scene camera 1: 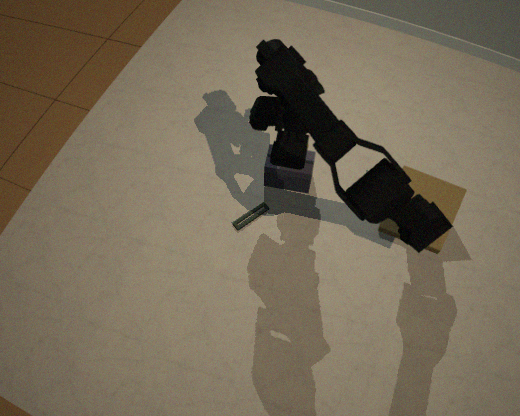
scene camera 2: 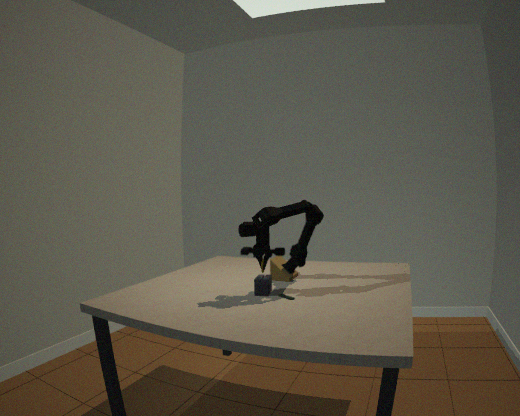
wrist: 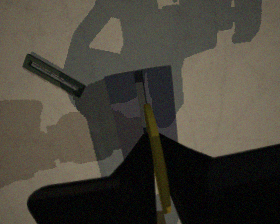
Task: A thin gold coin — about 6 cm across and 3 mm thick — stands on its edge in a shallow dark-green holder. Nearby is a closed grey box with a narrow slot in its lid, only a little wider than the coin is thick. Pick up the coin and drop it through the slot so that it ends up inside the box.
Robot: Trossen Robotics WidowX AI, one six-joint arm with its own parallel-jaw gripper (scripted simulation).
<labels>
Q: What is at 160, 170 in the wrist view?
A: A gold coin.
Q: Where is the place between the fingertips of my gripper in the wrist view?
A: At 150, 138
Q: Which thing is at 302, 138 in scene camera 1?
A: My gripper.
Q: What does my gripper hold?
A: A gold coin.
</labels>
